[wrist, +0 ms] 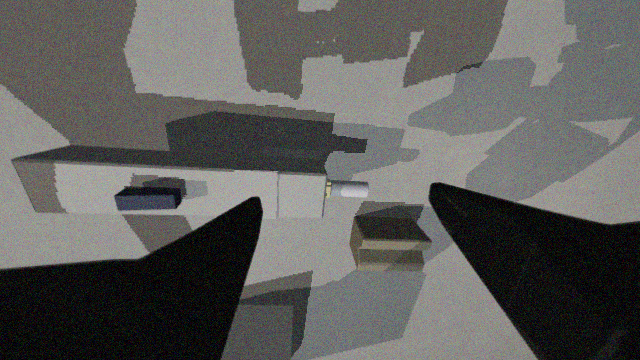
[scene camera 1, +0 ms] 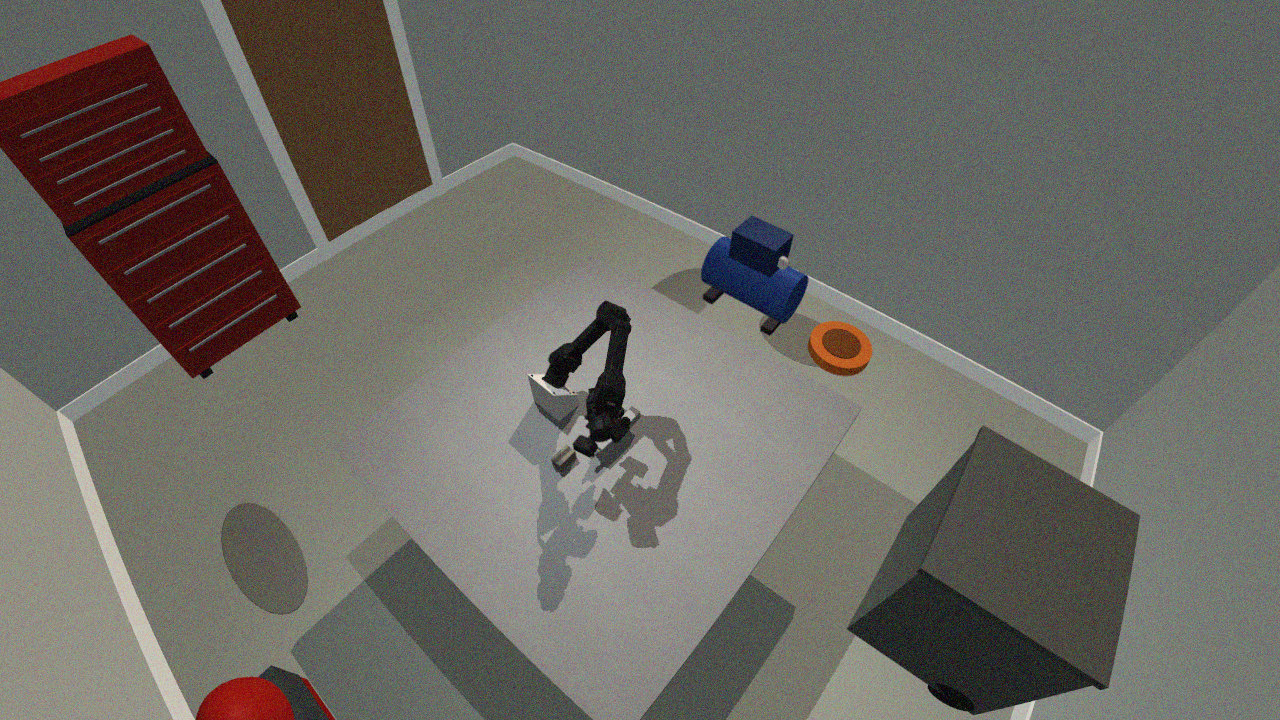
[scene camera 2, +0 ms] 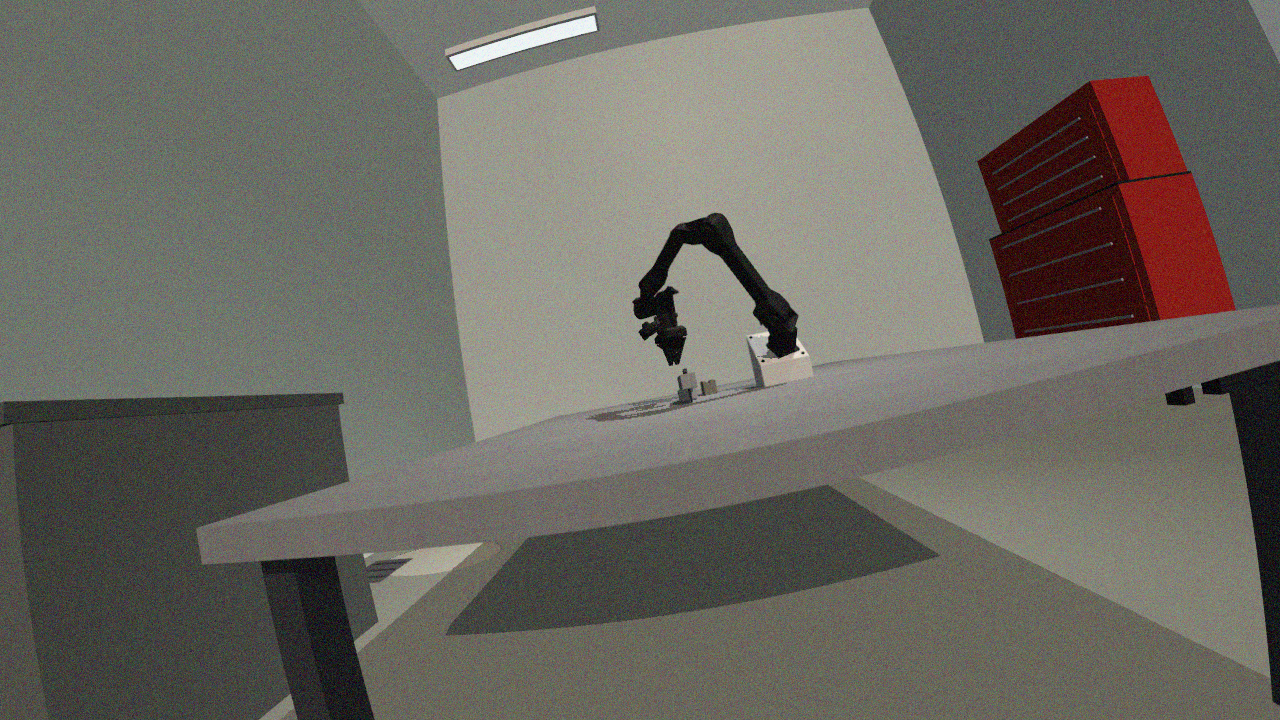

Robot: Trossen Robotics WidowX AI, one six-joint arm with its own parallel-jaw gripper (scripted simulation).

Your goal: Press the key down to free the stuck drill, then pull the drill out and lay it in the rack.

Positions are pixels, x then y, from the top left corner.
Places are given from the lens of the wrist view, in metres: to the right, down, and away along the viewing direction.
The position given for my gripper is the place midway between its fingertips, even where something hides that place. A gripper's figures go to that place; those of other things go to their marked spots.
my gripper (wrist: pixel 345 197): 0.01, 0.01, 0.11
dark blue key (wrist: pixel 149 198): -0.10, 0.01, 0.13
rack (wrist: pixel 377 243): 0.06, 0.06, 0.21
pale grey block (wrist: pixel 289 177): -0.02, 0.00, 0.14
The marked spots on the rack and the dark blue key are 0.18 m apart.
